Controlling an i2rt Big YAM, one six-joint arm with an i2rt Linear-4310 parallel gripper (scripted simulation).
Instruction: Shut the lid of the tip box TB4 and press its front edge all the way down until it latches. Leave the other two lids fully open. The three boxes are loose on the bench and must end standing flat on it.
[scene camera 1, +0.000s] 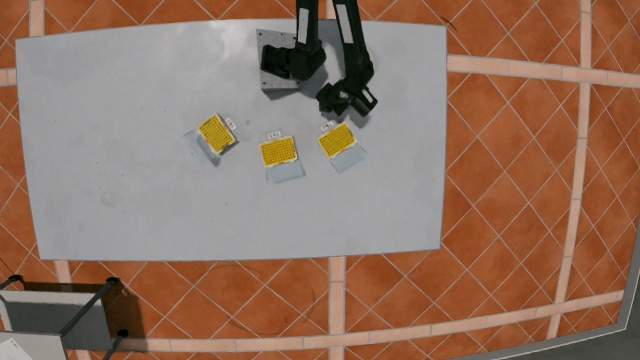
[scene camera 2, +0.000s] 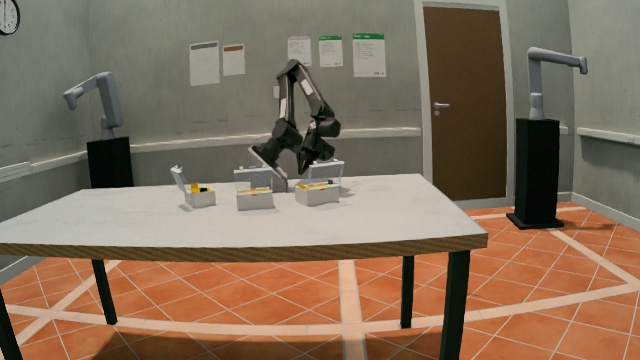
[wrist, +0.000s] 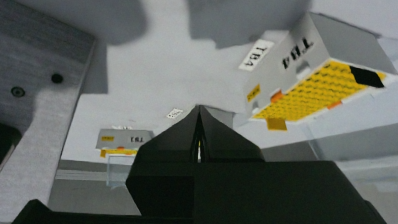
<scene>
In view: my gripper (wrist: 199, 111) and a tip box TB4 (wrist: 313, 39).
</scene>
